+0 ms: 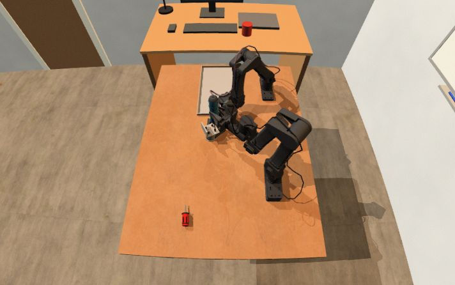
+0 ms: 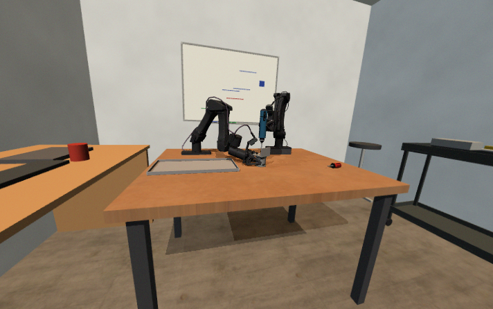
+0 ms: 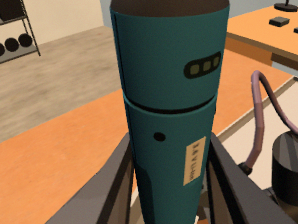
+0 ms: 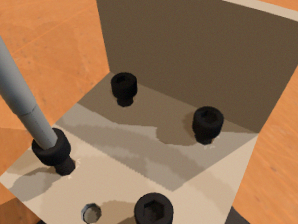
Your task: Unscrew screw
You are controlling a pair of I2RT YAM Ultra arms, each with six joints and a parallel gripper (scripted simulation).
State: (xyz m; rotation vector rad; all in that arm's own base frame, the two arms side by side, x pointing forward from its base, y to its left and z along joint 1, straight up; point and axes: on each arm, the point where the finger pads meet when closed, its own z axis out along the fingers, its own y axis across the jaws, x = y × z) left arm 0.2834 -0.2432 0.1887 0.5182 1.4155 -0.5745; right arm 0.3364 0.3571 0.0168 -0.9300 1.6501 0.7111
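The l-shaped bracket is 50 mm above my right hand. The rest, counted from my right hand: small red screwdriver (430 mm to the left, 80 mm ahead, 10 mm below); grey bit (80 mm above, 20 mm behind, 10 mm to the left); grey tray (360 mm to the right, 20 mm below).
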